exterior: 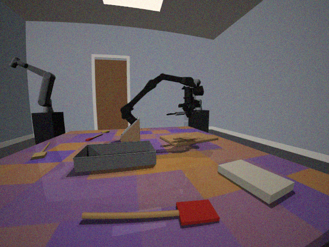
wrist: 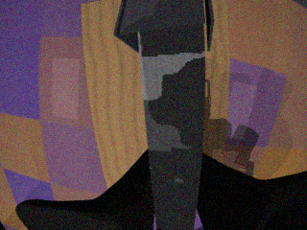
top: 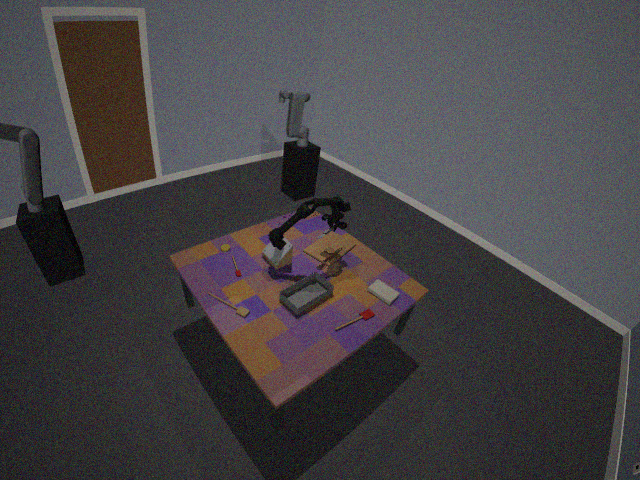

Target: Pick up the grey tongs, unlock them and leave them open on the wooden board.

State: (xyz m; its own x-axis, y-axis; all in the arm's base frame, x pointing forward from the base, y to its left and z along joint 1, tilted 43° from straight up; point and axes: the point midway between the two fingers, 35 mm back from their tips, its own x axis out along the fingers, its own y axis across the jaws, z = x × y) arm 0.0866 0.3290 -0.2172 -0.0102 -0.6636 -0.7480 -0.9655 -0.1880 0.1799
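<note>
Now: the wooden board 15 cm below my gripper tip. Also, from my gripper tip: roasting tin: 44 cm to the right, 30 cm ahead, 13 cm below; then white block: 56 cm ahead, 14 cm below; then red spatula: 62 cm ahead, 30 cm to the right, 15 cm below.
</note>
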